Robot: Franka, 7 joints.
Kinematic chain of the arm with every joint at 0, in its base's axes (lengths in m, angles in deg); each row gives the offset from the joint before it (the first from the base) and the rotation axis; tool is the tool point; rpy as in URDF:
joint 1: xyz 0 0 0.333 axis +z
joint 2: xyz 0 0 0 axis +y
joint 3: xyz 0 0 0.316 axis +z
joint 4: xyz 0.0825 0 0 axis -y
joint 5: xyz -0.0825 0 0.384 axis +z
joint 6: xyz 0 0 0 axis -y
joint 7: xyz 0.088 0 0 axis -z
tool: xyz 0 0 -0.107 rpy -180 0 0
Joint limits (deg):
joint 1: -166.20..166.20
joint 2: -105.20..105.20
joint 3: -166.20..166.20
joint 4: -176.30..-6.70
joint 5: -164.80..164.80
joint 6: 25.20..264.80
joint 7: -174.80..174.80
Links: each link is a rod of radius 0.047 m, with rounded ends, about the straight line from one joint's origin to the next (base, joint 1, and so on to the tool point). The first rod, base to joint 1, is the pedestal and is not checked.
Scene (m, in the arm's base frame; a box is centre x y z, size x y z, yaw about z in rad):
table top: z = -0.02
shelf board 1: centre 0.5 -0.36 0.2 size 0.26 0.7 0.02 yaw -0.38
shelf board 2: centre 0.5 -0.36 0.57 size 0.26 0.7 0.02 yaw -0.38
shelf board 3: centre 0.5 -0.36 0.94 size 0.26 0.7 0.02 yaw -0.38
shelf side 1: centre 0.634 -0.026 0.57 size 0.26 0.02 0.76 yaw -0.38
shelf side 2: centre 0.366 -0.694 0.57 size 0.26 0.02 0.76 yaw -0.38
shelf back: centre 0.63 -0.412 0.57 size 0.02 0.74 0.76 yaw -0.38
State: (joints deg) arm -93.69 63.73 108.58 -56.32 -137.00 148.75 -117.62
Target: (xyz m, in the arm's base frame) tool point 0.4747 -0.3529 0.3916
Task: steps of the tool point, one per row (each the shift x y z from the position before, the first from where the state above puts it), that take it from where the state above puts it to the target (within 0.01 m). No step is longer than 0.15 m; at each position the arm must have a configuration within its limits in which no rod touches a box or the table.
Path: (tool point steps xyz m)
1: -0.0648 0.0094 -0.0105
2: -0.0893 0.0333 0.0042
3: -0.1034 0.0601 0.0062
4: 0.0589 0.0396 -0.0918
5: 0.0283 0.0412 -0.1060
6: -0.0013 0.0505 -0.1021
7: -0.0239 0.0630 -0.0824
8: 0.0812 -0.0484 -0.0072
9: 0.0864 -0.0348 -0.0018
10: 0.0878 -0.0188 0.0090

